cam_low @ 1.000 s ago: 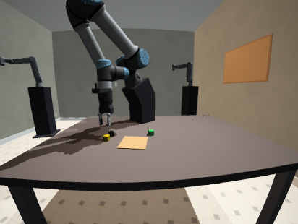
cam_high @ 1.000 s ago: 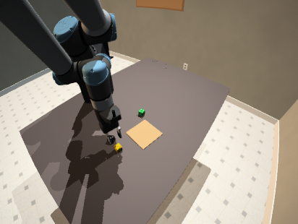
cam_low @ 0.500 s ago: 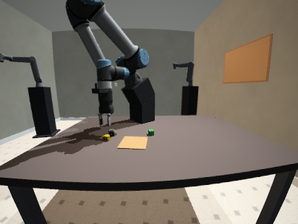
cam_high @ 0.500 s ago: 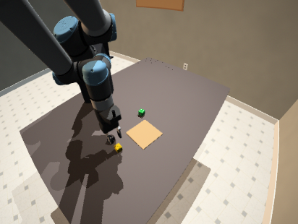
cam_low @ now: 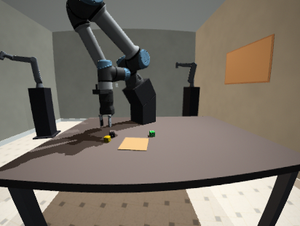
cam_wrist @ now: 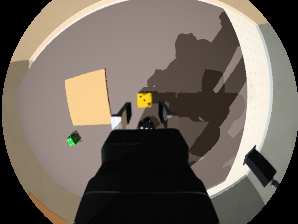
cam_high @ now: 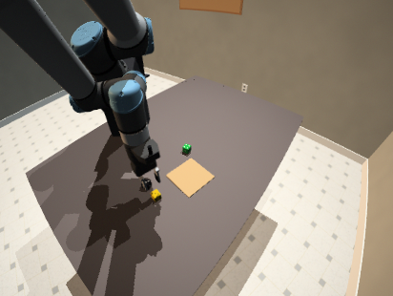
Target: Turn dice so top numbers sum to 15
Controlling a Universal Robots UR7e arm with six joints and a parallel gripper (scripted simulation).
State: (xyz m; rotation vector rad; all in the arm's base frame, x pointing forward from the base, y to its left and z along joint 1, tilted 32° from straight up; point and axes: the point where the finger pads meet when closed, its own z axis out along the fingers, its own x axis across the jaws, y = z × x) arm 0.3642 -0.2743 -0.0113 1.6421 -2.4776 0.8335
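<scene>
Right now my hand is 9 cm above the yellow die. The rest, counted from my hand: black die (9 cm below, 6 cm behind, 3 cm to the left); then green die (27 cm to the left, 9 cm below); then tan mat (14 cm to the left, 11 cm below, 8 cm ahead).
</scene>
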